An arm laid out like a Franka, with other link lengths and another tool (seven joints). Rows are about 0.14 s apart.
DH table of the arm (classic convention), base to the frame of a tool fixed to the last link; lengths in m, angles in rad. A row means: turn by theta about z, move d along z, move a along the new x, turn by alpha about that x. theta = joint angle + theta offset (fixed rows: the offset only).
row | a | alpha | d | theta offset
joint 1 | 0 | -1.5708 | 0.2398 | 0
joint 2 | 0 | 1.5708 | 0 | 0
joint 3 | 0.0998 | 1.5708 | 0.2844 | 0
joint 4 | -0.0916 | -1.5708 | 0 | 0
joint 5 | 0 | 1.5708 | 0.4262 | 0
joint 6 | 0.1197 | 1.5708 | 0 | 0
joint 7 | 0.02 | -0.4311 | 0.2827 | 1.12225
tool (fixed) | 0 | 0 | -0.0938 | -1.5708
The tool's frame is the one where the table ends.
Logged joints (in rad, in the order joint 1, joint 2, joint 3, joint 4, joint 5, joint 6, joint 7), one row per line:
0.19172 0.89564 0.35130 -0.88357 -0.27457 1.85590 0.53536
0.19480 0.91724 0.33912 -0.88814 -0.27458 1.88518 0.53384
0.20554 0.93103 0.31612 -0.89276 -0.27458 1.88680 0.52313
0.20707 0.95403 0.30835 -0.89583 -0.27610 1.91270 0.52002
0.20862 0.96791 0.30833 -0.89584 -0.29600 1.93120 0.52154
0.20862 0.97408 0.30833 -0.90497 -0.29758 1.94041 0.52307
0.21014 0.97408 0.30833 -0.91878 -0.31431 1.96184 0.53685
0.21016 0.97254 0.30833 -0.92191 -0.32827 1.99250 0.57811
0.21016 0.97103 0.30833 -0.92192 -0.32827 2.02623 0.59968
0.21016 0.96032 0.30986 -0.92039 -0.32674 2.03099 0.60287
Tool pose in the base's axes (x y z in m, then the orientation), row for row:
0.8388 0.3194 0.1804 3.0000 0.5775 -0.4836
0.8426 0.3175 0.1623 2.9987 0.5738 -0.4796
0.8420 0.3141 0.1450 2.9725 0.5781 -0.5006
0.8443 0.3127 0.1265 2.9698 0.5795 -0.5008
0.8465 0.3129 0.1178 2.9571 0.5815 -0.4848
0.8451 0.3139 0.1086 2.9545 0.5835 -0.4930
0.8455 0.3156 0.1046 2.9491 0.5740 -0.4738
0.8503 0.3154 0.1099 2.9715 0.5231 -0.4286
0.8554 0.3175 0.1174 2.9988 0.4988 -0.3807
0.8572 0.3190 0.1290 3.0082 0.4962 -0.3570
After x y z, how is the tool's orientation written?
As a rotation vector, in radians.
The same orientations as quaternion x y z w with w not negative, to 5 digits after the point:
0.96961 0.18665 -0.15630 0.02424
0.96997 0.18560 -0.15513 0.02552
0.96783 0.18823 -0.16299 0.03614
0.96764 0.18882 -0.16317 0.03730
0.96779 0.19031 -0.15866 0.04454
0.96718 0.19101 -0.16139 0.04495
0.96839 0.18848 -0.15558 0.04999
0.97399 0.17146 -0.14049 0.04704
0.97806 0.16268 -0.12417 0.03891
0.97934 0.16154 -0.11622 0.03595

